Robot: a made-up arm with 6 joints.
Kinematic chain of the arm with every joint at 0, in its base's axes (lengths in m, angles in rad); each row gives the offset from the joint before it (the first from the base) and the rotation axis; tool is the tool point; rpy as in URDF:
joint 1: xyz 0 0 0.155 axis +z
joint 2: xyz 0 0 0 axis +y
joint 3: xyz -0.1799 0 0.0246 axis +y
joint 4: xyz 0.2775 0 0.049 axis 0.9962 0 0.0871
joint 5: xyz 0 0 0 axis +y
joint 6: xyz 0.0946 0 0.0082 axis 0.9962 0 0.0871
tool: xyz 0 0 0 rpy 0 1.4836 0
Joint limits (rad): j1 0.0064..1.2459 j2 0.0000..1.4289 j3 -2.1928..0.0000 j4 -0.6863..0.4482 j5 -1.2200..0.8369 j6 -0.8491..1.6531
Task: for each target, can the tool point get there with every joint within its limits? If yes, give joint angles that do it. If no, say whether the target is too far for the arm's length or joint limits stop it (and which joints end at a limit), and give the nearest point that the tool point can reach.
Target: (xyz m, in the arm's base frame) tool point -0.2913 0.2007 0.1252
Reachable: no: joint limits stop it (at a limit: joint 1, joint 3, joint 4, joint 5) | nearest point 0.0048 0.1911 0.0990 | short by 0.297 m
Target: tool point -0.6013 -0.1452 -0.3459
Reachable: no: too far | nearest point -0.0165 0.0469 -0.0075 | short by 0.702 m
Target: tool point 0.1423 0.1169 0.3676
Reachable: yes | joints 0.7584 0.3180 -0.4214 0.3128 -0.4617 -0.4283
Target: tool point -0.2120 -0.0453 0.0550
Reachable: no: joint limits stop it (at a limit: joint 1, joint 2, joint 3, joint 4, joint 5) | nearest point -0.0165 0.0469 -0.0075 | short by 0.225 m
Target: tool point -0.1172 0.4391 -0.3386
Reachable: no: too far | nearest point 0.0331 0.1795 0.0135 | short by 0.463 m
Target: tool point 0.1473 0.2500 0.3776
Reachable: yes | joints 1.1038 1.0227 -0.8826 0.3588 -0.6064 -0.5009
